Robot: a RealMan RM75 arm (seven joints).
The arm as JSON. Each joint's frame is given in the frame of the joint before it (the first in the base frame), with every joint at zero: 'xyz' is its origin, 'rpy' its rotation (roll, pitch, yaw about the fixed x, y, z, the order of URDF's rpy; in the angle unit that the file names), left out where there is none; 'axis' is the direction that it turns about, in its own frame. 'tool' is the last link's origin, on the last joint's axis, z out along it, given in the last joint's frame.
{
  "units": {
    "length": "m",
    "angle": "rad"
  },
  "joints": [
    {
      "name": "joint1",
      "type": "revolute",
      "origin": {
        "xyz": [
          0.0,
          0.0,
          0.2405
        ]
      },
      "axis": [
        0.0,
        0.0,
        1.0
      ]
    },
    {
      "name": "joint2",
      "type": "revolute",
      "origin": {
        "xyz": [
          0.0,
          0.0,
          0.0
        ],
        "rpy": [
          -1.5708,
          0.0,
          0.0
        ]
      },
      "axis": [
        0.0,
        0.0,
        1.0
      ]
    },
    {
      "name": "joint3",
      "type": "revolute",
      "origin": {
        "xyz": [
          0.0,
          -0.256,
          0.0
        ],
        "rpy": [
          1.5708,
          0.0,
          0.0
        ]
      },
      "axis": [
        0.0,
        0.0,
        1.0
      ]
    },
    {
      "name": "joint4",
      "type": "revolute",
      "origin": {
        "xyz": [
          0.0,
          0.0,
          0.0
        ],
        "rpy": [
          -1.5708,
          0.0,
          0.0
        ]
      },
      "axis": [
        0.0,
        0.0,
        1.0
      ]
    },
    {
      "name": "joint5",
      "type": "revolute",
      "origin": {
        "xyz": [
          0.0,
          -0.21,
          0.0
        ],
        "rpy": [
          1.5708,
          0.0,
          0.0
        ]
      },
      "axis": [
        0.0,
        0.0,
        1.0
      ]
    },
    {
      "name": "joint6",
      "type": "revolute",
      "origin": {
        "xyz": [
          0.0,
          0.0,
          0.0
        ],
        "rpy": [
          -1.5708,
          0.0,
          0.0
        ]
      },
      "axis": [
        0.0,
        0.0,
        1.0
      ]
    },
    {
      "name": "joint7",
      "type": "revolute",
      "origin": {
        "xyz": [
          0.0,
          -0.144,
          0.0
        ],
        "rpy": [
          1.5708,
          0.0,
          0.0
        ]
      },
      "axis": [
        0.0,
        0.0,
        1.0
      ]
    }
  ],
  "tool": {
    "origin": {
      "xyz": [
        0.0,
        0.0,
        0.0
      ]
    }
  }
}
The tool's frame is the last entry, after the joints.
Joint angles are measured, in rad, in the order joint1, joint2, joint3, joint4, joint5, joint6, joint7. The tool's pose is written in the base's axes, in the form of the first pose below.
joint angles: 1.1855, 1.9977, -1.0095, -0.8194, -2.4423, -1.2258, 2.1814
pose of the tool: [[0.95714, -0.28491, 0.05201, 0.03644], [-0.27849, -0.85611, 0.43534, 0.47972], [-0.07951, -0.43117, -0.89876, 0.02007], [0, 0, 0, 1]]
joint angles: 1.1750, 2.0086, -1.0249, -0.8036, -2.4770, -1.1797, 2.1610
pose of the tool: [[0.96228, -0.25848, 0.08489, 0.04613], [-0.26799, -0.84677, 0.45952, 0.48243], [-0.04689, -0.46493, -0.88410, 0.01394], [0, 0, 0, 1]]
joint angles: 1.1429, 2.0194, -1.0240, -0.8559, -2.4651, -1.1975, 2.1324
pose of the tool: [[0.96963, -0.23547, 0.06612, 0.04830], [-0.23888, -0.85382, 0.46253, 0.47808], [-0.05246, -0.46428, -0.88414, 0.01675], [0, 0, 0, 1]]
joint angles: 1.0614, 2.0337, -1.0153, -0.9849, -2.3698, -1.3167, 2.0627
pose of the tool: [[0.97979, -0.19956, -0.01370, 0.05070], [-0.17733, -0.89825, 0.40213, 0.45706], [-0.09255, -0.39157, -0.91548, 0.02507], [0, 0, 0, 1]]
